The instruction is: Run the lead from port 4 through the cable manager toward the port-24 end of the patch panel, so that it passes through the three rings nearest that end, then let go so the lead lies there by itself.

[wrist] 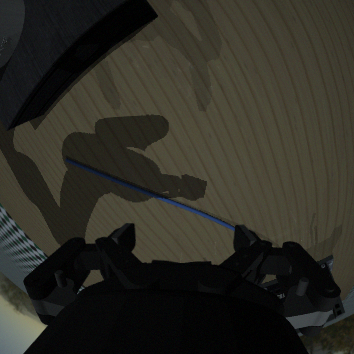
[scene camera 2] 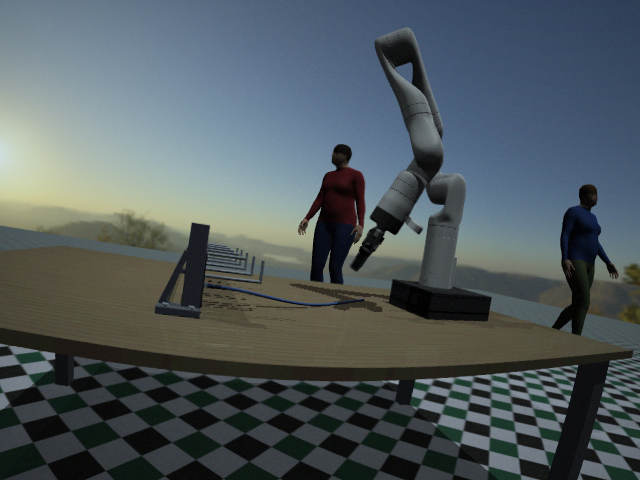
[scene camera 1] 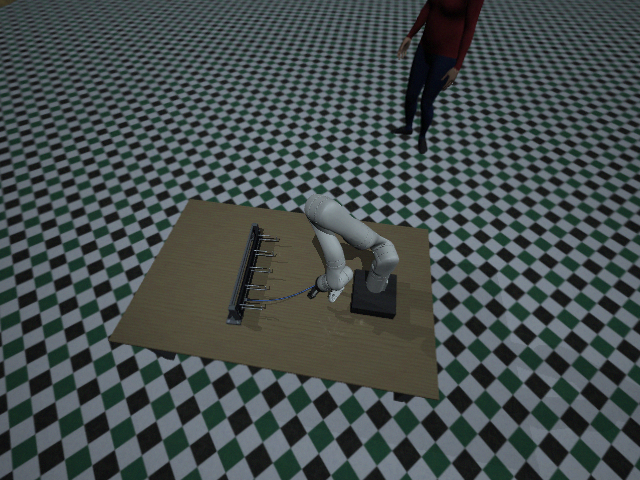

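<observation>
The blue lead (scene camera 1: pixel 286 297) (scene camera 2: pixel 289 301) (wrist: pixel 195 209) runs from the patch panel (scene camera 1: pixel 241 279) (scene camera 2: pixel 195 268), near its near end in the first scene view, out across the table. Its free end lies near the robot base. The cable manager's rings (scene camera 1: pixel 262 270) (scene camera 2: pixel 262 271) stand in a row along the panel's front; the lead runs away from the row, not along it. My gripper (scene camera 1: pixel 313 293) (scene camera 2: pixel 355 268) (wrist: pixel 183 235) is open and empty, well above the table and the lead. In the wrist view the lead passes behind the right fingertip. The port numbers are too small to read.
The black robot base (scene camera 1: pixel 373 304) (scene camera 2: pixel 439 299) (wrist: pixel 75 60) stands on the wooden table (scene camera 1: pixel 310 346) (scene camera 2: pixel 310 351), on the side away from the panel. A person in red (scene camera 1: pixel 449 31) (scene camera 2: pixel 338 193) and a person in blue (scene camera 2: pixel 584 232) stand beyond the table.
</observation>
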